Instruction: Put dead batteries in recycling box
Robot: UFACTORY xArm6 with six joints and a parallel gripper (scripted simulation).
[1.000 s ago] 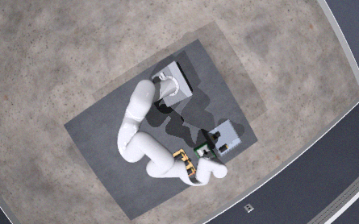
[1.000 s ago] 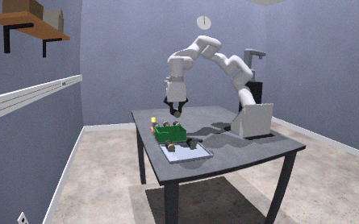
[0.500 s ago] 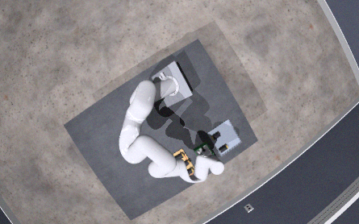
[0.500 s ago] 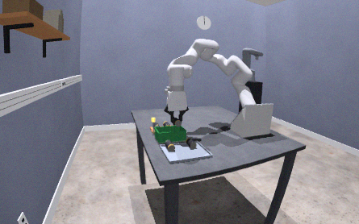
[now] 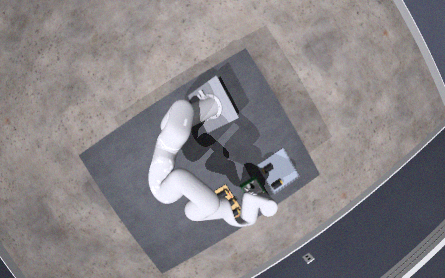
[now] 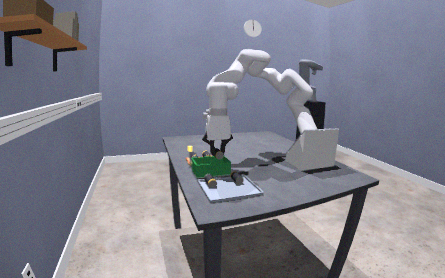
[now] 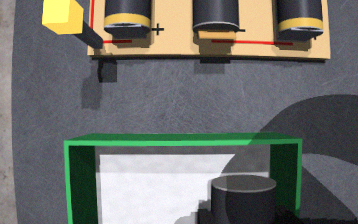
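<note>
Now: the green recycling box 3 cm ahead of my hand and 8 cm below it. Round my hand: grey tray: 1 cm ahead, 18 cm to the left, 10 cm below.
</note>
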